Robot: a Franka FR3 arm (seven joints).
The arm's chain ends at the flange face. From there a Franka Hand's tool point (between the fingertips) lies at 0.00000 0.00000 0.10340 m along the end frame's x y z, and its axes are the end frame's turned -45 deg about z.
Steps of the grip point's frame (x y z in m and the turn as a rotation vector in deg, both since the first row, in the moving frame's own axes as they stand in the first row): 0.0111, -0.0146, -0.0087, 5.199, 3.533, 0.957; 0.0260, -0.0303, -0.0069, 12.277, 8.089, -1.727; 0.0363, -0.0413, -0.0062, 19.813, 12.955, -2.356; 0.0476, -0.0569, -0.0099, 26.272, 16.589, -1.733; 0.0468, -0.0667, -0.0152, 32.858, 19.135, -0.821
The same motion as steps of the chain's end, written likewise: -0.0004, -0.0070, -0.0081, 6.174, -1.178, 0.957; 0.0026, -0.0142, -0.0035, 14.401, -2.961, -1.727; 0.0058, -0.0144, 0.0025, 23.170, -4.849, -2.356; 0.0060, -0.0220, 0.0049, 30.307, -6.847, -1.733; 0.0026, -0.0188, 0.0067, 36.765, -9.704, -0.821
